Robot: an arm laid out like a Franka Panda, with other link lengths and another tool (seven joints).
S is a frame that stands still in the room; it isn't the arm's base.
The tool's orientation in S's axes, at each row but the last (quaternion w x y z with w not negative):
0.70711, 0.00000, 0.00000, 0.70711
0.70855, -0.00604, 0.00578, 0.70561
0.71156, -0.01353, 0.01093, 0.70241
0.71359, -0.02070, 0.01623, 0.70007
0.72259, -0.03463, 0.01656, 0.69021
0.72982, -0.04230, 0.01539, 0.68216
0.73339, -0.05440, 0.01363, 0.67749
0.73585, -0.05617, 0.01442, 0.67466
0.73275, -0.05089, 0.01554, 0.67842
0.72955, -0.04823, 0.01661, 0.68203
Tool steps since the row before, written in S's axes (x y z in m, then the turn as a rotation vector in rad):
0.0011, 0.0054, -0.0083, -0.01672, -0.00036, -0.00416
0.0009, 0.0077, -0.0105, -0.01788, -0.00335, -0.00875
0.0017, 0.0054, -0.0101, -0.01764, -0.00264, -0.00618
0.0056, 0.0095, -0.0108, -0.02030, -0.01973, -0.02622
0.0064, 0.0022, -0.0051, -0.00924, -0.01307, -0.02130
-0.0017, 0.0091, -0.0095, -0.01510, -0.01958, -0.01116
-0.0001, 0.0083, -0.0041, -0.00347, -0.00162, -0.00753
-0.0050, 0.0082, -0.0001, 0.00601, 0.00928, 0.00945
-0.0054, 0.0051, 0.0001, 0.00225, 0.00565, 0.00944
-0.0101, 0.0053, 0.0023, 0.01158, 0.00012, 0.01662
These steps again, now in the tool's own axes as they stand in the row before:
0.0054, -0.0011, -0.0083, -0.00036, 0.01672, -0.00416
0.0079, -0.0009, -0.0104, -0.00328, 0.01787, -0.00880
0.0058, -0.0016, -0.0099, -0.00265, 0.01763, -0.00621
0.0102, -0.0053, -0.0103, -0.01872, 0.02010, -0.02710
0.0029, -0.0062, -0.0051, -0.01193, 0.00922, -0.02197
0.0097, 0.0027, -0.0086, -0.01962, 0.01422, -0.01220
0.0086, 0.0010, -0.0033, -0.00119, 0.00379, -0.00746
0.0077, 0.0057, 0.0010, 0.00882, -0.00580, 0.01001
0.0046, 0.0058, 0.0008, 0.00492, -0.00233, 0.00982
0.0044, 0.0103, 0.0032, -0.00058, -0.01233, 0.01606

